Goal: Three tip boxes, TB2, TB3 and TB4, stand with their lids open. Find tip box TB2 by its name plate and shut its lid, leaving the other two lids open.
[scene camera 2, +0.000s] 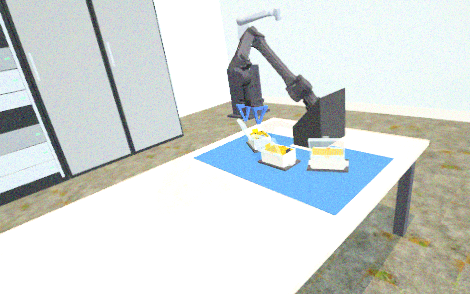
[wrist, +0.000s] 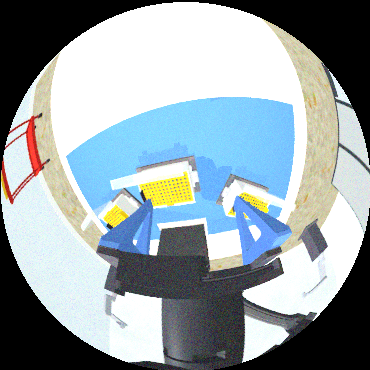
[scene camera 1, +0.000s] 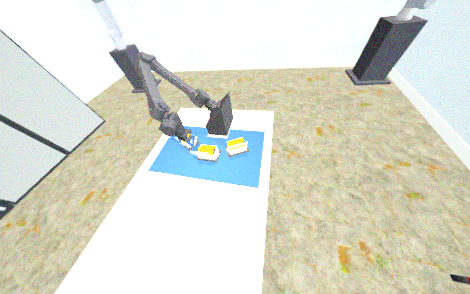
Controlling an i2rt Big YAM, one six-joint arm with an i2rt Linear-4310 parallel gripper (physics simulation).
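Places are measured from the arm's base along level axes (x ahead, y left, z up), in metres.
Where they show: gripper, fingertip midpoint: (scene camera 2: 252, 122) (wrist: 193, 201) (scene camera 1: 186, 144); arm's base, origin of the base link: (scene camera 2: 318, 109) (scene camera 1: 216, 108).
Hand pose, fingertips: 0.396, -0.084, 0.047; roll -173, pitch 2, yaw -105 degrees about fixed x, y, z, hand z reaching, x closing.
Observation:
Things, the pixels of their top centre, and the offset from my fingertips, as dx, dy, dz. "spot": a spot on its surface instead. Level surfaces: height alone.
- blue mat, its level: dz -0.188
- cabinet-side box, surface spot: (scene camera 2: 259, 141) spot: +0.025, +0.050, -0.066
- middle box, middle of its top: (wrist: 164, 195) (scene camera 2: 277, 146) (scene camera 1: 206, 148) -0.056, +0.075, -0.114
- far-side box, surface spot: (scene camera 2: 328, 157) spot: -0.063, +0.301, -0.122
- clear lid, surface spot: (scene camera 2: 326, 143) spot: -0.041, +0.306, -0.057
- white table, its level: dz -0.191
Three open tip boxes with yellow tips stand on the blue mat (scene camera 1: 225, 172) (scene camera 2: 325, 195) (wrist: 225, 130); their name plates are not readable, so I cannot tell which is TB2. The cabinet-side box (scene camera 1: 189, 142) (scene camera 2: 259, 141) (wrist: 252, 201) has its lid (scene camera 2: 243, 125) tilted up. The middle box (scene camera 1: 208, 152) (scene camera 2: 278, 156) (wrist: 167, 190) and the far-side box (scene camera 1: 237, 147) (scene camera 2: 328, 158) (wrist: 116, 215) are also open; a clear lid (scene camera 2: 326, 143) stands at the back of the latter. My gripper (scene camera 1: 187, 139) (scene camera 2: 252, 121) (wrist: 193, 201) is open and empty, above the cabinet-side box's area; one fingertip overlaps this box in the wrist view.
The black block (scene camera 1: 220, 119) (scene camera 2: 325, 117) at my arm's base stands behind the boxes on the white table (scene camera 1: 190, 225) (scene camera 2: 150, 225) (wrist: 170, 60). Grey cabinets (scene camera 1: 35, 90) (scene camera 2: 135, 75) stand beyond the table's side. A red frame (wrist: 34, 147) shows at the wrist view's left.

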